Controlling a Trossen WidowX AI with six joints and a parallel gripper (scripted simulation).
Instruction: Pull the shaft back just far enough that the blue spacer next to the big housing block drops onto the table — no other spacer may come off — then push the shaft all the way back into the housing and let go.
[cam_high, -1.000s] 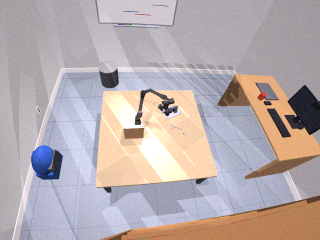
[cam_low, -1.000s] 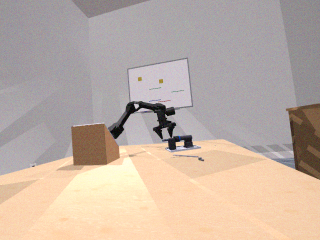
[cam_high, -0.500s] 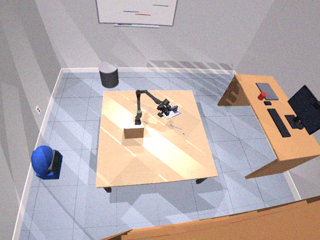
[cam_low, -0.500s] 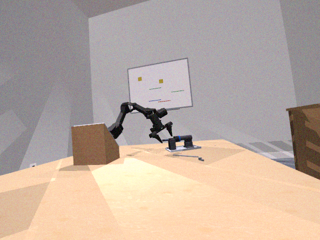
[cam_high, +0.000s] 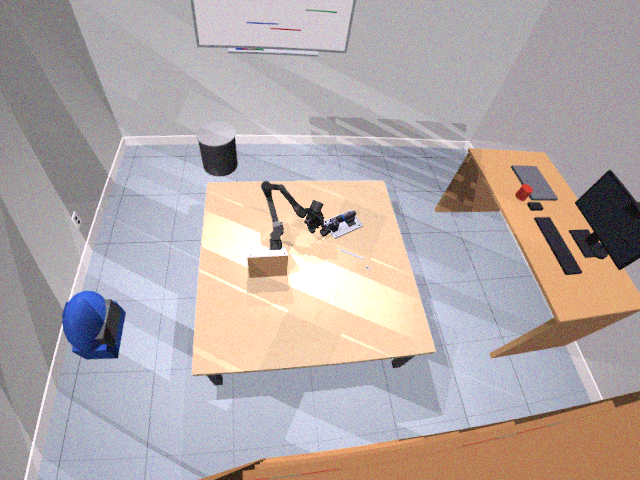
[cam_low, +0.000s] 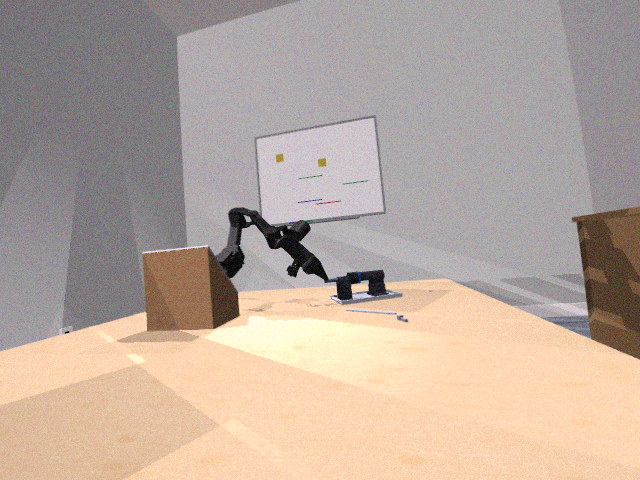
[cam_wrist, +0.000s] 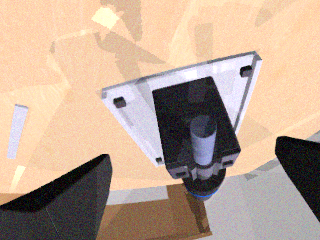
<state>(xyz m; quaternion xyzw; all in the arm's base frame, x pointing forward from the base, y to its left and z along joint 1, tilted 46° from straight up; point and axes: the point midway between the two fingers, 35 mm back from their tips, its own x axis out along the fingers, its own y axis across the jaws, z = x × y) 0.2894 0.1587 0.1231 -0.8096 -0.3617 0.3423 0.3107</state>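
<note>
Now: the dark shaft 80 mm ahead of my gripper tip, 50 mm to the left of it and 10 mm below it. From my gripper tip the other things lie so: small piece 260 mm ahead, 250 mm to the right, 90 mm below; then blue spacer 100 mm ahead, 70 mm to the left, 10 mm below.
</note>
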